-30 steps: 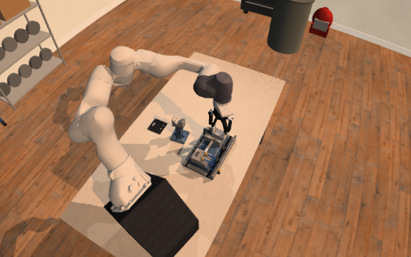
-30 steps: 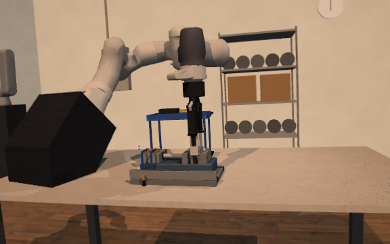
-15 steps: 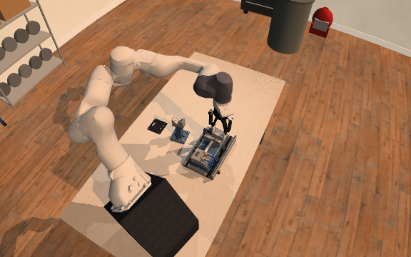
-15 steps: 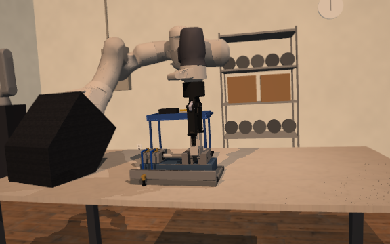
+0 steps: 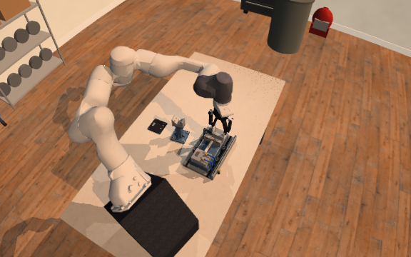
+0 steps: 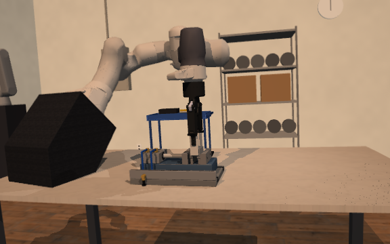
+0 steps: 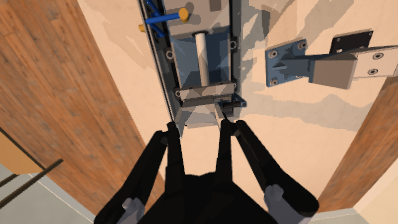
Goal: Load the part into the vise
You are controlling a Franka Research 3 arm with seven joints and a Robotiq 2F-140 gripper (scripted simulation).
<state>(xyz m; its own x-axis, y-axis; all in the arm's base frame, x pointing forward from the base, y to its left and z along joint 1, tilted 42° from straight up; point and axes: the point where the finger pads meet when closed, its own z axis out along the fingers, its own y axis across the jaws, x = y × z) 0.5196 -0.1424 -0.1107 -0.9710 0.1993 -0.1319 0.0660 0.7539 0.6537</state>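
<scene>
Right now the part is 3 cm below my hand. From my hand the other things lie so: vise 8 cm below, 7 cm behind, 2 cm to the left; then dark infeed plate 39 cm to the left, 12 cm below, 3 cm behind.
</scene>
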